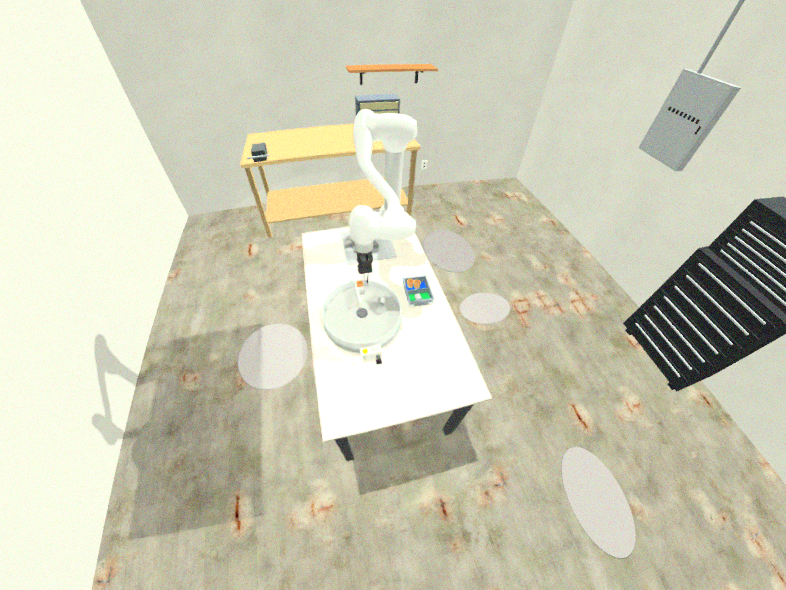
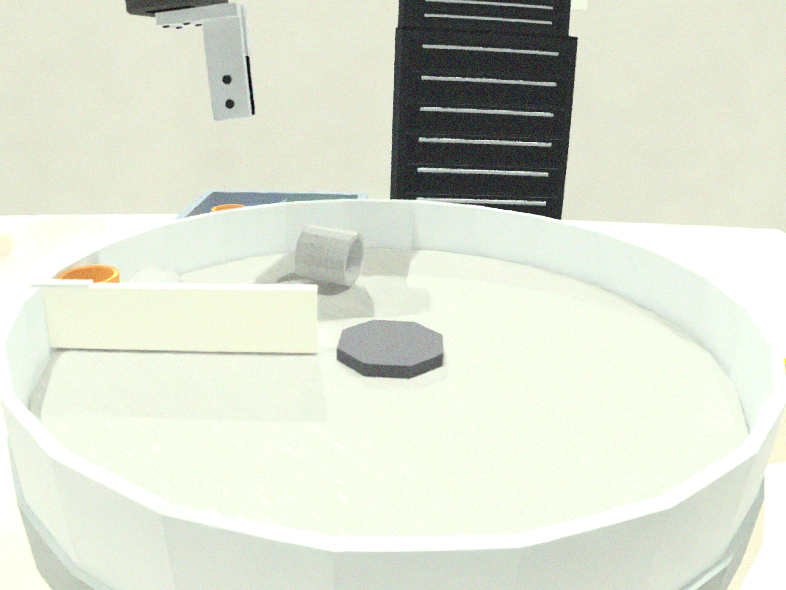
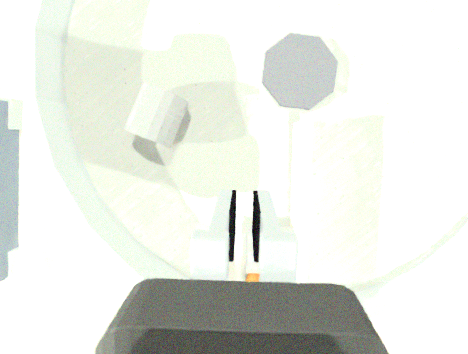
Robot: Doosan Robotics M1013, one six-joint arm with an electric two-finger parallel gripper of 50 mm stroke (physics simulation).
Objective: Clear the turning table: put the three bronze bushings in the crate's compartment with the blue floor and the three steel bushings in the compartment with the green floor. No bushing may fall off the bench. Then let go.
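Places are measured from the arm's base along level axes (x ahead, y left, z up), in metres.
Where they show: gripper, fingertip midpoint: (image 1: 366, 283) (image 2: 235, 117) (image 3: 244, 211).
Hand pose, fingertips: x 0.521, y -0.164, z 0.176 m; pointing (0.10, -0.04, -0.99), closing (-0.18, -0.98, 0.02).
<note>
Each offset is from my fingertips to the top centre of the thing. "*": to the spot under its first point.
My gripper (image 1: 366, 280) (image 2: 246, 114) (image 3: 244, 211) is nearly shut, with a narrow gap and no bushing visible between its fingers. It hangs above the back part of the turning table (image 1: 361, 346) (image 2: 444, 565) (image 3: 50, 80). A steel bushing {0.057 m left, 0.065 m ahead, 0.087 m down} (image 1: 381, 302) (image 2: 329, 255) (image 3: 157, 115) lies on its side on the table. A bronze bushing {0.007 m right, 0.095 m back, 0.091 m down} (image 1: 359, 284) (image 2: 88, 275) (image 3: 252, 277) stands near the rim. A pale rounded thing {0.014 m right, 0.057 m back, 0.091 m down} (image 2: 155, 276), possibly a steel bushing, is partly hidden beside it. The crate {0.302 m left, 0.040 m ahead, 0.132 m down} (image 1: 431, 290) (image 2: 285, 194) (image 3: 9, 190) has two bronze bushings on blue and one steel on green.
A cream divider {* 0.046 m right, 0.034 m back, 0.106 m down} (image 2: 184, 317) stands on the turning table, running inward from the rim beside the bronze bushing. A dark hub {0.063 m right, 0.083 m ahead, 0.121 m down} (image 1: 361, 312) (image 2: 389, 342) (image 3: 300, 71) marks the centre. A small device with a yellow spot {* 0.109 m right, 0.320 m ahead, 0.123 m down} (image 1: 370, 351) stands at the table's front side.
</note>
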